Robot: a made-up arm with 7 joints.
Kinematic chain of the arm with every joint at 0, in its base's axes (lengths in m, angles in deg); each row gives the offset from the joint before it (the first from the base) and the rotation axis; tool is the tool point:
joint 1: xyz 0 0 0.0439 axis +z
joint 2: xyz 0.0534 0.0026 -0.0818 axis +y
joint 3: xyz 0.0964 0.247 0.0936 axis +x
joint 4: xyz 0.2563 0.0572 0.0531 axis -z
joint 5: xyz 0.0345 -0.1 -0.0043 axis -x
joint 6: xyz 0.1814 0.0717 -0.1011 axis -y
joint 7: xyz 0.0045 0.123 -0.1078 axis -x
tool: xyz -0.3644 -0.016 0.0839
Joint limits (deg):
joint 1: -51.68..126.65
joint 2: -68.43..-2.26
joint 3: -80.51..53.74
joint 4: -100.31..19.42
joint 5: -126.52..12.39
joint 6: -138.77..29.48
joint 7: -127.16..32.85
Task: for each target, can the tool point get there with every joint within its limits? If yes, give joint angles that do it. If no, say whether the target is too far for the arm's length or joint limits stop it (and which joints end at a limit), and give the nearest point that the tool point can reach.
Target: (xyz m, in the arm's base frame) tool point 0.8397 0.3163 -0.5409
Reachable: no: joint limits stop it (at a limit: joint 2, joint 3, joint 5, joint 6, joint 7) | nearest point 0.7918 0.2982 -0.4706 | short by 0.087 m
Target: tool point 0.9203 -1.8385 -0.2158
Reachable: no: too far | nearest point 0.6052 -0.7222 0.0193 | short by 1.183 m
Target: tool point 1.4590 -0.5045 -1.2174
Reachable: no: too far | nearest point 0.8348 -0.2804 -0.4430 | short by 1.020 m
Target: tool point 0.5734 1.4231 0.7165
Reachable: no: too far | nearest point 0.3771 0.9359 0.4460 | short by 0.591 m
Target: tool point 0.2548 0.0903 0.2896
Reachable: yes | joints -14.78 -17.53 0.64 -21.30 -103.08 -23.86 -52.15
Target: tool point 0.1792 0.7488 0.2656
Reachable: yes | joints 73.83 -17.61 32.43 -23.08 -112.69 -106.78 -15.03
